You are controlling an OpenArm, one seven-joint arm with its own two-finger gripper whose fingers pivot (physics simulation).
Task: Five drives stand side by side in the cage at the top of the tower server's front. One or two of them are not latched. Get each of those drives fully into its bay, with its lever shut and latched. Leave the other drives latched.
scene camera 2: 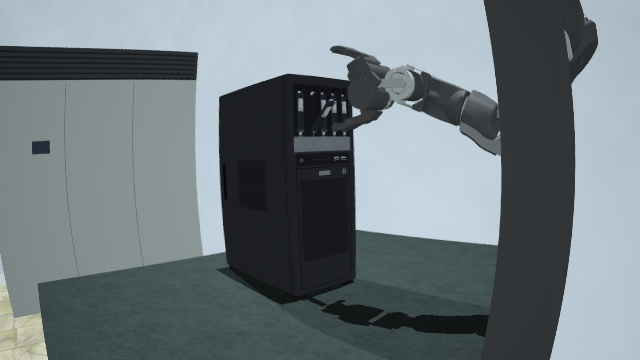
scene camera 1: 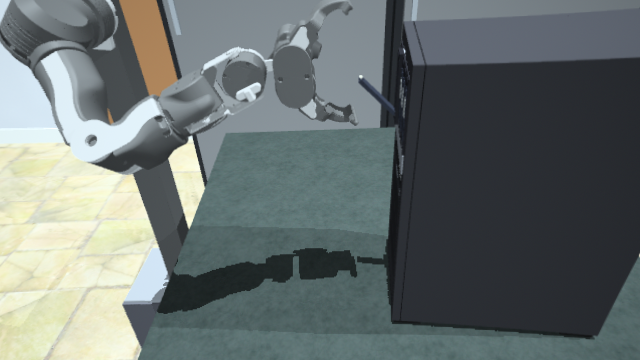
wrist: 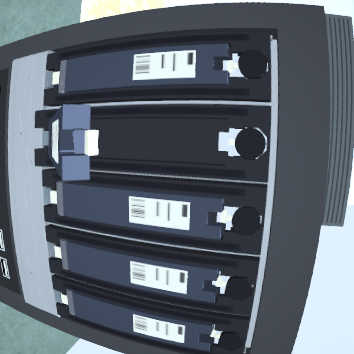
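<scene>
The tower server (scene camera 1: pixel 505 190) (scene camera 2: pixel 255 230) (wrist: pixel 297 150) holds five drives side by side. The second drive from the left has its lever (scene camera 1: pixel 377 95) (scene camera 2: pixel 322 116) (wrist: pixel 76 167) swung out, hinged low and slanting up and outward. How deep that drive sits is hard to tell. The leftmost drive (scene camera 2: pixel 300 116) (wrist: pixel 105 74) and the three on the right, the middle (wrist: pixel 100 202), fourth (wrist: pixel 102 260) and rightmost (wrist: pixel 105 307), have levers lying flat and look shut. My gripper (scene camera 1: pixel 352 63) (scene camera 2: pixel 335 88) is open and empty in front of the cage, fingers spread above and below the lever's tip, short of it. Its fingers are outside the wrist view.
The server stands on a green table top (scene camera 1: pixel 300 185) (scene camera 2: pixel 150 310). A silver strip (scene camera 2: pixel 321 144) (wrist: pixel 30 165) runs below the cage. A dark post (scene camera 2: pixel 535 200) stands at the right of the second scene view. A grey cabinet (scene camera 2: pixel 100 175) stands behind at the left.
</scene>
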